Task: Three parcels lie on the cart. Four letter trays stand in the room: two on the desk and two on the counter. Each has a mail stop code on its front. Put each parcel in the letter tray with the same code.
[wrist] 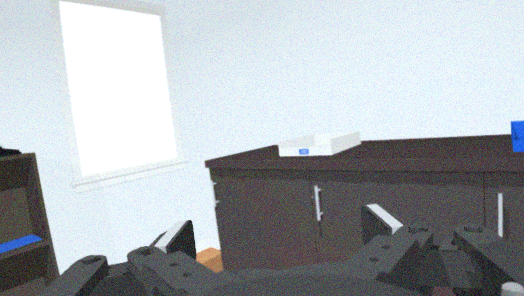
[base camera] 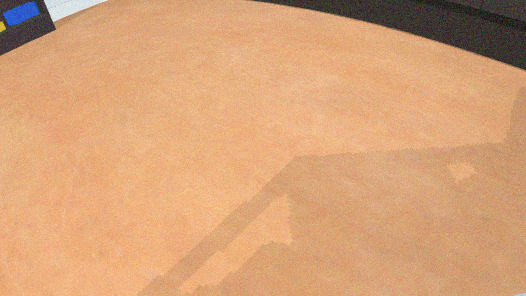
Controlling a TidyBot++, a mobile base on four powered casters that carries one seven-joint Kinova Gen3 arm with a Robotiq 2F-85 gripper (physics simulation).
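Frame: origin at the arm's base, x down, y back, z left, level; centimetres.
Seen in the pictures: gripper, fingertip midpoint: [wrist: 277, 231].
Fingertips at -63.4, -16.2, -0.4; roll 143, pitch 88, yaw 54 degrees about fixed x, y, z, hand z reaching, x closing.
Pixels of each thing's top centre, then the offset from my fingertips to it, as dx, dy, dz. "spot": a spot on its surface instead. Level surfaces: height alone.
- white letter tray, middle of its top: [wrist: 321, 136] +5.6, -132.0, -28.1
- dark counter, its level: dx +12.1
- blue letter tray, surface spot: [wrist: 518, 136] spot: +11.5, -94.8, -98.2
- counter's base, surface spot: [base camera: 400, 20] spot: +99.4, -89.5, -47.9
A white letter tray [wrist: 320, 146] stands on the dark counter [wrist: 425, 151] in the wrist view, near the counter's left end. The small blue label on its front is too blurred to read. Part of a blue letter tray [wrist: 518, 136] shows on the counter at the right edge; no code shows on that part. My gripper [wrist: 277, 231] is open and empty, its fingers wide apart, in front of the counter's doors and well short of the trays. The parcels, the cart and the desk's trays do not show in a recognisable way.
A dark shelf unit [wrist: 42, 215] with a blue item [wrist: 20, 244] stands at the left of the wrist view. A bright window [wrist: 120, 90] is on the wall. In the base view, a dark unit's corner is at top left and the counter's base [base camera: 400, 20] at top right.
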